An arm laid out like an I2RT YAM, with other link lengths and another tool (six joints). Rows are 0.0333 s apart.
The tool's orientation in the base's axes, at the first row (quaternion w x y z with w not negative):
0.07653, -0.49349, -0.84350, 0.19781
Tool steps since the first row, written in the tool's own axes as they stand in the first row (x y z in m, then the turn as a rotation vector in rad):
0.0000, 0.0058, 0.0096, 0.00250, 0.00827, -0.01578
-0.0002, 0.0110, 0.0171, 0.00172, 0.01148, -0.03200
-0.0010, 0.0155, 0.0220, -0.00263, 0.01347, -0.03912
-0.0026, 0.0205, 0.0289, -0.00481, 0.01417, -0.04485
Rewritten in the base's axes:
0.0015, 0.0000, -0.0111, 0.01050, 0.00983, 0.01081
0.0034, 0.0002, -0.0200, 0.01873, 0.01474, 0.02431
0.0058, 0.0002, -0.0263, 0.02481, 0.01369, 0.03026
0.0084, -0.0008, -0.0345, 0.02833, 0.01359, 0.03533

